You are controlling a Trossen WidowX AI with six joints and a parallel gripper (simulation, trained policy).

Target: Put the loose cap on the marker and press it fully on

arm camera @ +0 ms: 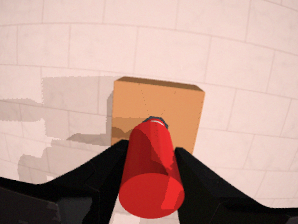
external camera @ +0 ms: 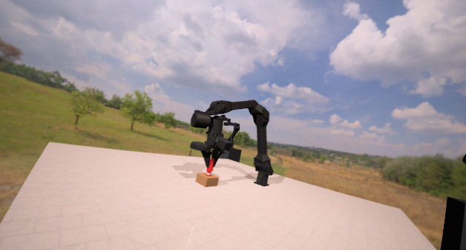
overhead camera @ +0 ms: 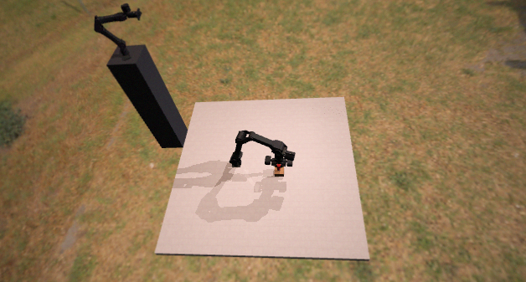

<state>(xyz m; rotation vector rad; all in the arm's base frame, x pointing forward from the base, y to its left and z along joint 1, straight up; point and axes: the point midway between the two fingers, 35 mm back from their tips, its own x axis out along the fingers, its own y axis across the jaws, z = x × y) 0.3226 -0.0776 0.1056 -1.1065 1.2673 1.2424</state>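
The red cap lies 1 cm above my gripper tip. Round my gripper tip: holder block: 5 cm below.
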